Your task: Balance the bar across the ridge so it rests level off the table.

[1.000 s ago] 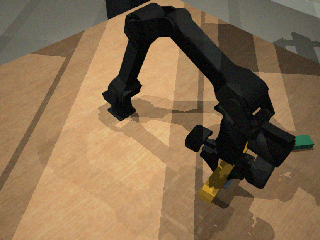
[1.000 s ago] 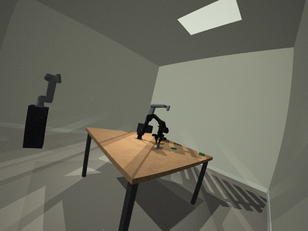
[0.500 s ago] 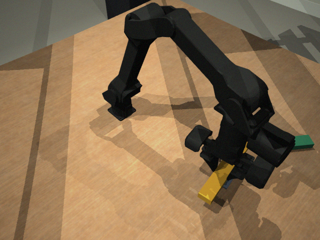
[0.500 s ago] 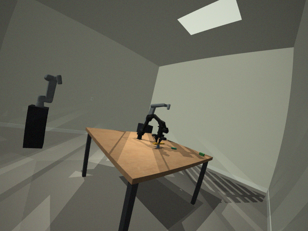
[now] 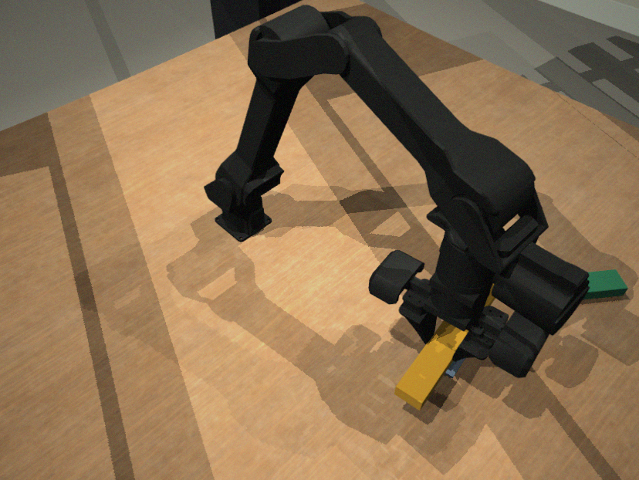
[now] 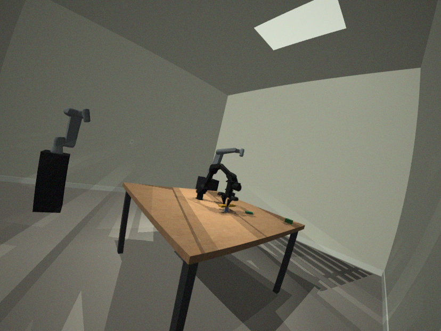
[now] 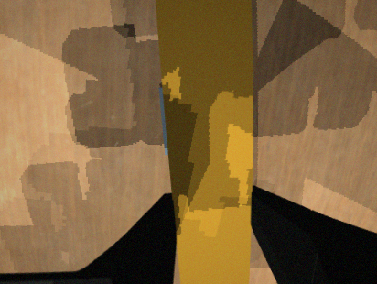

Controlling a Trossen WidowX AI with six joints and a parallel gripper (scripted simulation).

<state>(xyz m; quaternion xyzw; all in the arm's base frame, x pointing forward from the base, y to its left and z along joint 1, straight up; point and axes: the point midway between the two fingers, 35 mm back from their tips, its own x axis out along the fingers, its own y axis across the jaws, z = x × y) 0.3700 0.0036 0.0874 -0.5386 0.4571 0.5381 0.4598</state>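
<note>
My gripper tip is 30 mm to the right of the yellow bar.
</note>
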